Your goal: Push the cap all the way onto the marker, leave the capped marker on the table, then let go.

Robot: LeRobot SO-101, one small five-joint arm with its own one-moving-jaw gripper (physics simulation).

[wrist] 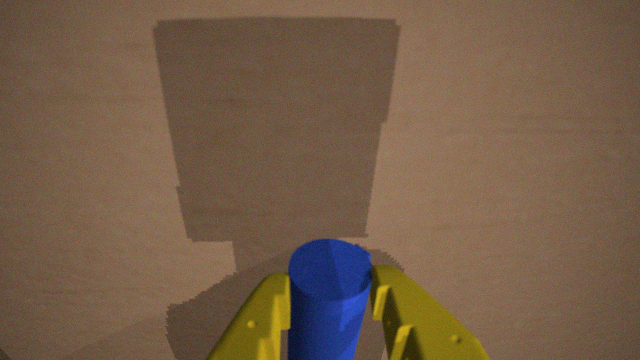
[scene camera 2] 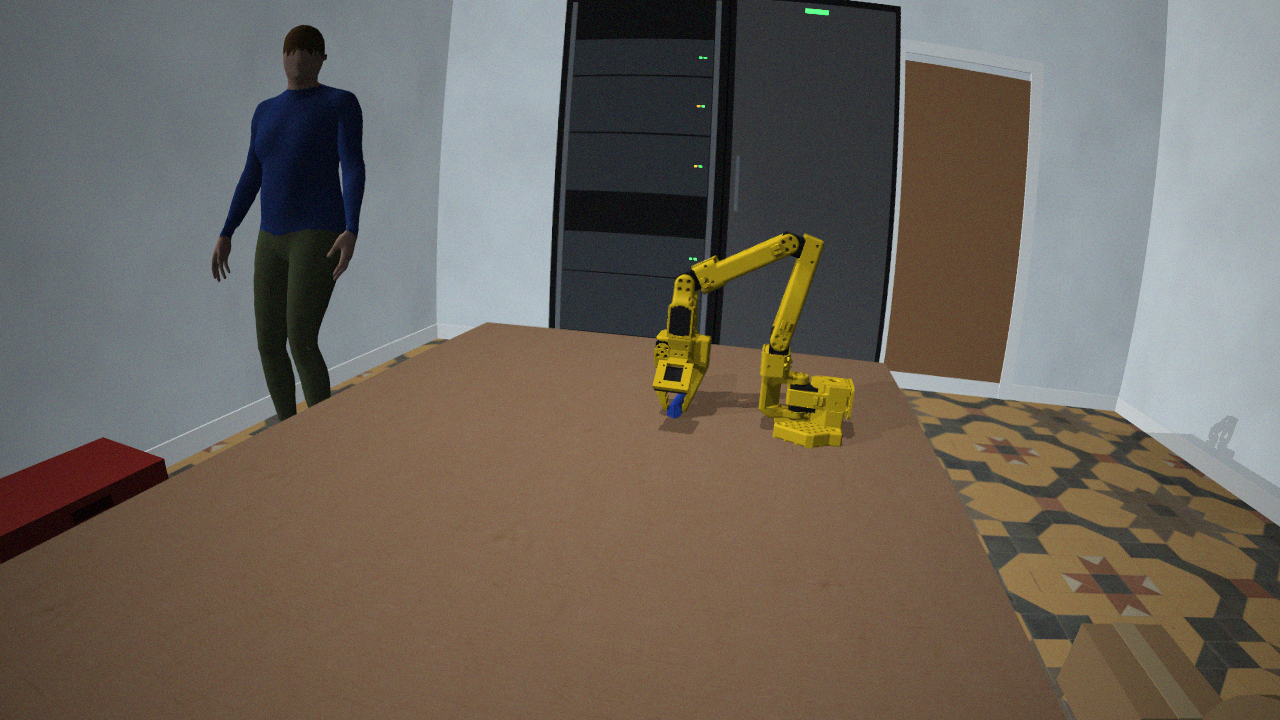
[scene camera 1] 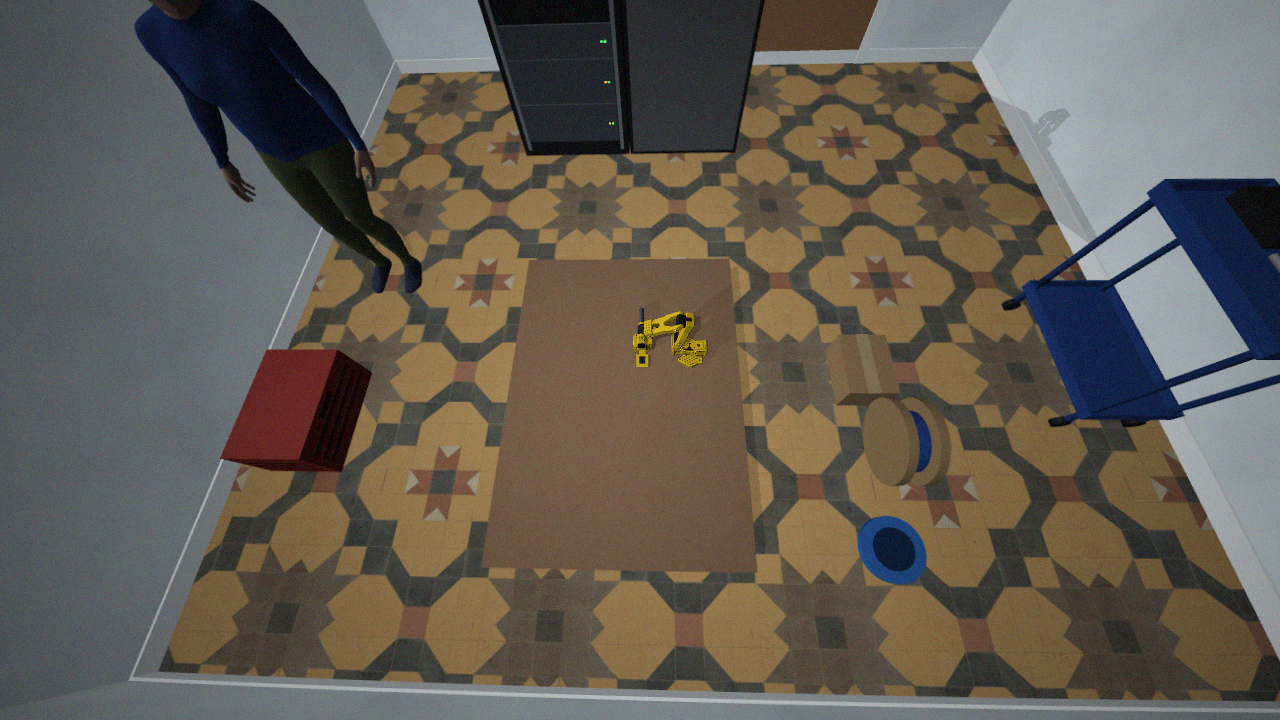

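Pixels of known places: hand, its tool point: (wrist: 289,293) (scene camera 2: 682,408); arm's base, origin of its link: (scene camera 2: 792,430) (scene camera 1: 684,354).
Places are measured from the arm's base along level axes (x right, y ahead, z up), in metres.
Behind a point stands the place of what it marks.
The bright blue cap (scene camera 2: 674,409) @(x -0.003, y 0.155, z 0.012 m) (wrist: 327,320) @(x 0.004, y 0.153, z 0.019 m) is a round cylinder between the two yellow jaws of my gripper (scene camera 2: 673,402) @(x 0.001, y 0.145, z 0.014 m) (wrist: 330,285) @(x 0.001, y 0.145, z 0.014 m). The jaws press on both its sides, and one flat end shows in the wrist view. In scene camera 1 the marker (scene camera 1: 641,316) @(x 0.147, y 0.158, z 0.018 m) shows as a thin dark rod reaching away behind the gripper. The marker is hidden in the wrist view, and the joint between cap and marker is hidden too, so how deep the cap sits cannot be told. The cap is low over the brown table (scene camera 1: 626,465) @(x -0.400, y 0.198, z 0.000 m) (scene camera 2: 537,519) @(x -0.310, y 0.224, z 0.000 m) (wrist: 510,110) @(x -0.036, y 0.192, z 0.000 m); contact is unclear.
The arm's base (scene camera 1: 691,351) @(x -0.018, y -0.019, z 0.057 m) (scene camera 2: 810,420) @(x -0.010, y -0.020, z 0.019 m) stands on the table to the right of the gripper. The gripper's shadow lies on the table. A person (scene camera 1: 313,152) (scene camera 2: 308,179) stands behind the table at the left. A red cabinet (scene camera 1: 286,402) (scene camera 2: 80,483) is at the left.
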